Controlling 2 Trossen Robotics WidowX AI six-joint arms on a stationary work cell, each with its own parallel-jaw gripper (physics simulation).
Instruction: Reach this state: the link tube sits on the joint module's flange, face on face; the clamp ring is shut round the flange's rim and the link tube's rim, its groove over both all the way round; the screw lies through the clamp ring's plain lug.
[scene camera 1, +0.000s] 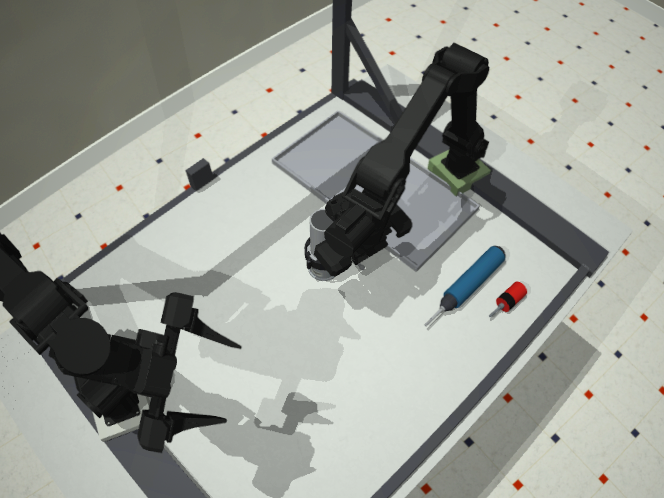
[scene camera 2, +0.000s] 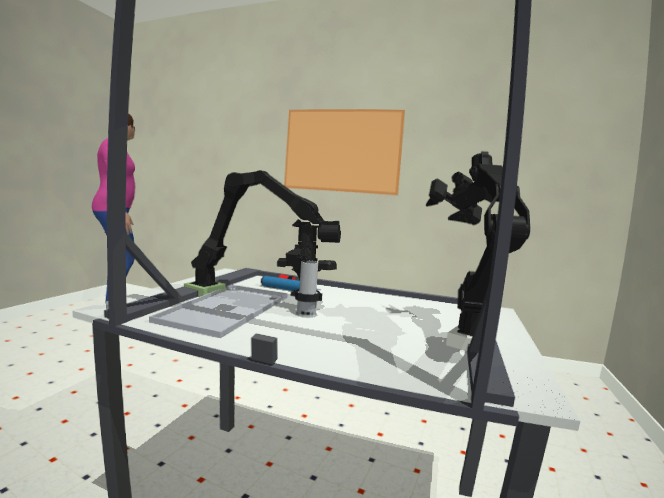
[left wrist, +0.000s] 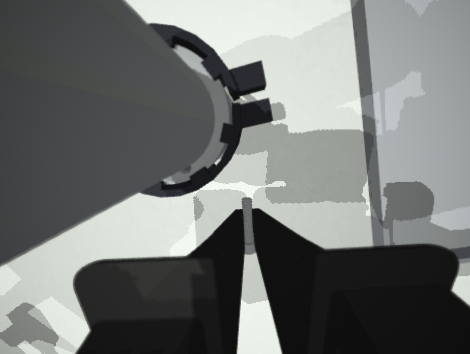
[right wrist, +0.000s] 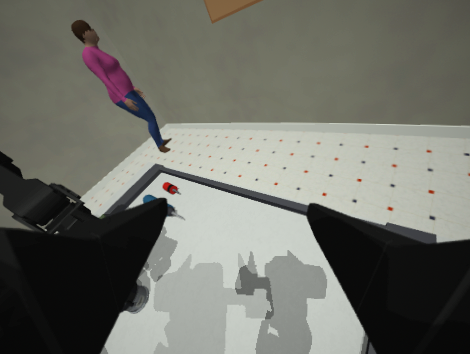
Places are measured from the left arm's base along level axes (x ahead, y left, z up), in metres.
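Where they show: left gripper, between the fingertips: (scene camera 1: 356, 261) (left wrist: 247, 216); right gripper, between the fingertips: (scene camera 1: 233, 384) (scene camera 2: 437, 211) (right wrist: 239, 207); left arm's base, origin of its link: (scene camera 1: 460, 164) (scene camera 2: 204, 283); right arm's base, origin of its link: (scene camera 1: 119, 404) (scene camera 2: 472, 332).
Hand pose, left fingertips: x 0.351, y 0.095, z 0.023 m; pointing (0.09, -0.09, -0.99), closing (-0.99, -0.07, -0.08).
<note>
Things, the pixels of their centre, and the offset from my left fingertips.
- grey link tube, middle of its body: (left wrist: 95, 107) (scene camera 1: 323, 236) (scene camera 2: 308, 279) 0.041 m ahead, 0.052 m right, 0.053 m up
- joint module, middle of its body: (scene camera 1: 323, 259) (scene camera 2: 307, 304) (right wrist: 129, 296) 0.041 m ahead, 0.052 m right, 0.022 m down
- black clamp ring, middle of its body: (left wrist: 172, 116) (scene camera 1: 324, 249) (scene camera 2: 306, 295) (right wrist: 120, 293) 0.038 m ahead, 0.053 m right, 0.006 m up
- screw, middle of its body: (left wrist: 247, 225) 0.000 m ahead, 0.005 m left, 0.001 m up
- shallow grey tray, middle of its body: (scene camera 1: 373, 183) (scene camera 2: 227, 305) 0.168 m back, 0.170 m right, 0.046 m down
- blue driver, middle of its body: (scene camera 1: 464, 286) (scene camera 2: 290, 285) (right wrist: 162, 207) 0.158 m back, 0.146 m left, 0.034 m down
- short red-and-black tool, middle of its body: (scene camera 1: 505, 302) (right wrist: 172, 189) 0.206 m back, 0.219 m left, 0.037 m down
- dark block, middle of its body: (scene camera 2: 264, 348) (scene camera 1: 199, 174) 0.148 m ahead, 0.385 m right, 0.023 m down
The grey link tube (scene camera 1: 318, 231) (scene camera 2: 308, 277) (left wrist: 100, 115) stands upright above the joint module (scene camera 2: 306, 309) (right wrist: 140, 298). The black clamp ring (scene camera 2: 308, 296) (left wrist: 237, 142) is round the joint between them. Its two lugs stand a narrow gap apart in the left wrist view; whether its groove covers both rims all round is hidden. My left gripper (left wrist: 247, 216) is shut on the screw (left wrist: 247, 205), a thin grey rod, beside the ring on the lugs' side and apart from them. My right gripper (scene camera 1: 233, 383) (scene camera 2: 439, 211) (right wrist: 239, 207) is open and empty, raised far from the tube.
A shallow grey tray (scene camera 1: 316, 144) (scene camera 2: 187, 316) lies beside the left arm. A blue driver (scene camera 1: 474, 277) (scene camera 2: 278, 282) (right wrist: 150, 199) and a short red-and-black tool (scene camera 1: 512, 296) (right wrist: 170, 188) lie on the table. A dark block (scene camera 1: 199, 174) (scene camera 2: 264, 348) sits at the table's edge. Frame posts stand at the corners.
</note>
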